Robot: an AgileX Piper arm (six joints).
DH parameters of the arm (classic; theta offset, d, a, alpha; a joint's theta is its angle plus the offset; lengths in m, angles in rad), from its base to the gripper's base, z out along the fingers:
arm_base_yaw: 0 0.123 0 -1.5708
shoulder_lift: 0.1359 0 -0.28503 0
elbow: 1.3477 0 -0.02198 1.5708
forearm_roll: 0 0.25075 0 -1.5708
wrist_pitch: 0 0 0 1.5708
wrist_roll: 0 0.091 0 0
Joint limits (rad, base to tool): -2.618..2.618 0..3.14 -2.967..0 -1.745..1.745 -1.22..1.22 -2.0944..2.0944
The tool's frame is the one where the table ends.
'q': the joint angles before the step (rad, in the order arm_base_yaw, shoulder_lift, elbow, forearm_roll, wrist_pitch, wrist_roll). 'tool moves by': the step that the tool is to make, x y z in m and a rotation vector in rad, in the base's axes. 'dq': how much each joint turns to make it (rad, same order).
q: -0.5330 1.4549 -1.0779 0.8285 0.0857 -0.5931
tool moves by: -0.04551 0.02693 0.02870 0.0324 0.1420 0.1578
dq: -0.0545 -0.1785 0.0018 -0.2665 0.3696 0.1791
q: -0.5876 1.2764 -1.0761 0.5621 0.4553 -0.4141
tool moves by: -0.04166 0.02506 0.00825 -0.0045 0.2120 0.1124
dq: -0.0247 -0.1296 0.0036 -0.1625 0.3247 0.0374
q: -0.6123 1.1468 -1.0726 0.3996 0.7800 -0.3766
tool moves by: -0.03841 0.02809 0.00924 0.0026 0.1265 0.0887
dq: -0.0009 -0.1269 0.0064 -0.0589 0.2442 -0.0086
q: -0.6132 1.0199 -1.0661 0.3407 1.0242 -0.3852
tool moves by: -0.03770 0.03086 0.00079 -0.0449 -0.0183 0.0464
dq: 0.0322 -0.1749 0.0796 -0.0238 0.0580 -0.0001
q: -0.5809 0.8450 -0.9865 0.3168 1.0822 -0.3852
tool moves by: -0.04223 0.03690 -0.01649 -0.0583 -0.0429 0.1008
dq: 0.1364 -0.2246 0.1337 -0.0550 0.0165 0.0363
